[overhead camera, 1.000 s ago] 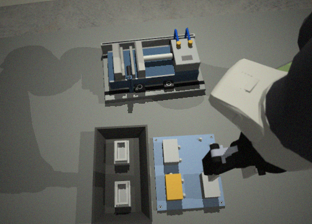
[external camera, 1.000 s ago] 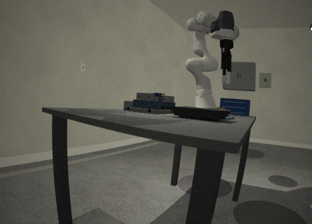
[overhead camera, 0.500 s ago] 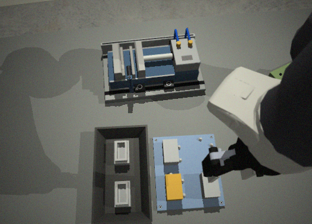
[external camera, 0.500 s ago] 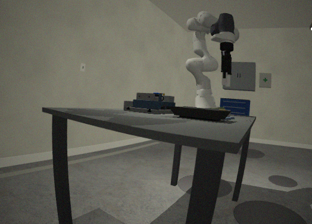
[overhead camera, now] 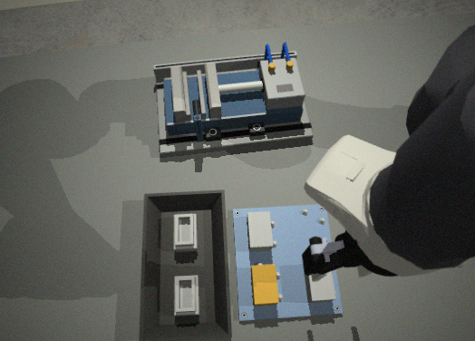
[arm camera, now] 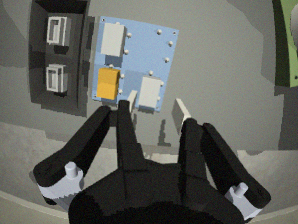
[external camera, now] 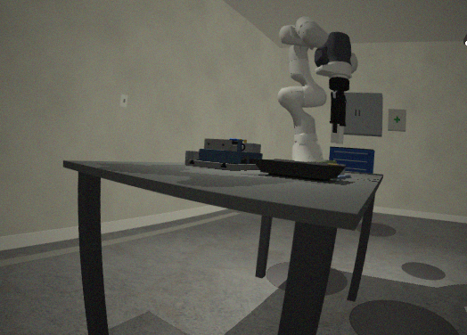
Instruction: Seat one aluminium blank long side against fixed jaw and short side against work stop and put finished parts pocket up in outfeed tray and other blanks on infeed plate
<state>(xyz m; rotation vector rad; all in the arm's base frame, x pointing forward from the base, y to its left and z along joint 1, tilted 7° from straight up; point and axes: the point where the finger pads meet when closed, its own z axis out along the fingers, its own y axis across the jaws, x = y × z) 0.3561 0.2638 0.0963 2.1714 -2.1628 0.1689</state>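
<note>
Right now my hand is 12 cm above the brass blank and 10 cm short of it. Round my hand: hose block 36 cm to the right, 7 cm below, 3 cm ahead; work stop 30 cm to the right, 19 cm ahead, 6 cm below; vise 35 cm to the right, 13 cm ahead, 11 cm below.
</note>
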